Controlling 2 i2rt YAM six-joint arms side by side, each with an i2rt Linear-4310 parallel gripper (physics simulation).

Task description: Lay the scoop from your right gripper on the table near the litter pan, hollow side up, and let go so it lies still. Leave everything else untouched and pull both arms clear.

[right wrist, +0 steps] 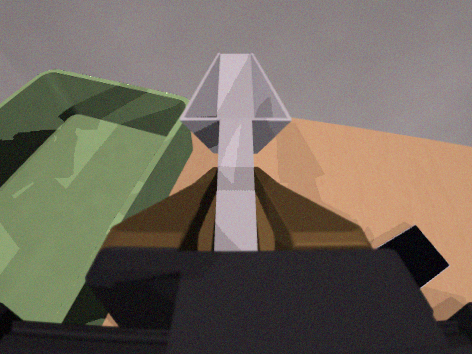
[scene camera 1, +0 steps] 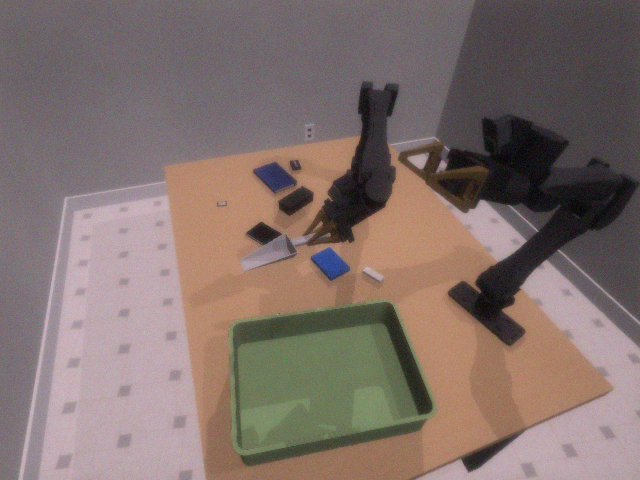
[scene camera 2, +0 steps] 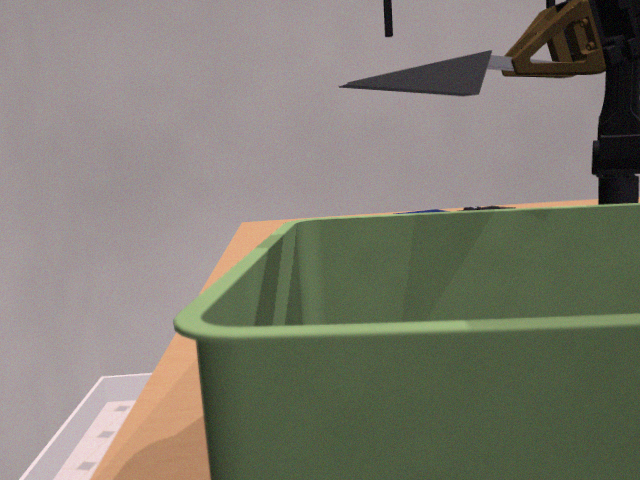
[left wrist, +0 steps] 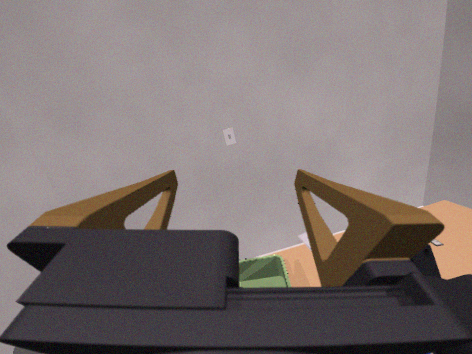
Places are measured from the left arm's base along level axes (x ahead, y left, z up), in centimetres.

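Pixels of known places: left gripper, between the fingertips: [scene camera 1: 412, 166] [left wrist: 236, 176]; right gripper, between the fingertips: [right wrist: 235, 176] [scene camera 1: 304, 241] [scene camera 2: 507, 68]; left arm's base, origin of its link: [scene camera 1: 484, 312].
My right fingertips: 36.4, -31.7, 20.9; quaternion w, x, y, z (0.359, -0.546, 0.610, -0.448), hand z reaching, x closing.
For each thing: its middle in the pictures, then the offset to it from my right fingertips, as dx, dy, dz. Level surfaces: height alone.
- grey scoop, middle of its body: [right wrist: 235, 123] [scene camera 2: 459, 74] [scene camera 1: 286, 248] +4.6, -0.7, -0.4
- table, height of its surface: dz -20.9
- green litter pan, middle of its body: [scene camera 2: 628, 325] [right wrist: 45, 198] [scene camera 1: 325, 374] [left wrist: 246, 334] +10.1, +22.7, -16.2
- black phone-like slab, middle of its body: [right wrist: 397, 267] [scene camera 1: 271, 238] -3.8, -23.2, -20.5
- bright blue box, middle of its body: [scene camera 1: 330, 263] -12.5, -4.6, -20.1
- small white block, middle of its body: [scene camera 1: 373, 274] -20.1, +5.6, -20.3
- black box, middle of its body: [scene camera 1: 296, 200] -19.5, -32.7, -19.1
- dark blue book, middle of its body: [scene camera 1: 275, 176] -21.4, -49.5, -20.2
- small black item, middle of its body: [scene camera 1: 295, 164] -32.0, -52.1, -20.1
- small tag, middle of its body: [scene camera 1: 221, 203] +1.2, -46.8, -20.8
The grey scoop [scene camera 1: 271, 252] [scene camera 2: 429, 77] [right wrist: 235, 87] is held in the air above the table [scene camera 1: 201, 227], roughly level, its hollow side up in the right wrist view. My right gripper [scene camera 1: 311, 238] [scene camera 2: 509, 64] [right wrist: 235, 176] is shut on the scoop's handle. The green litter pan [scene camera 1: 336, 448] [scene camera 2: 413, 403] [left wrist: 262, 275] [right wrist: 162, 175] stands on the table, nearer the camera than the scoop in scene camera 1. My left gripper [scene camera 1: 415, 166] [left wrist: 236, 176] is open and empty, high at the right of scene camera 1.
Near the scoop are a black phone-like slab [scene camera 1: 262, 232], a bright blue box [scene camera 1: 330, 263] and a small white block [scene camera 1: 373, 274]. Farther back are a black box [scene camera 1: 295, 200], a dark blue book [scene camera 1: 274, 176], a small black item [scene camera 1: 295, 164] and a small tag [scene camera 1: 221, 203].
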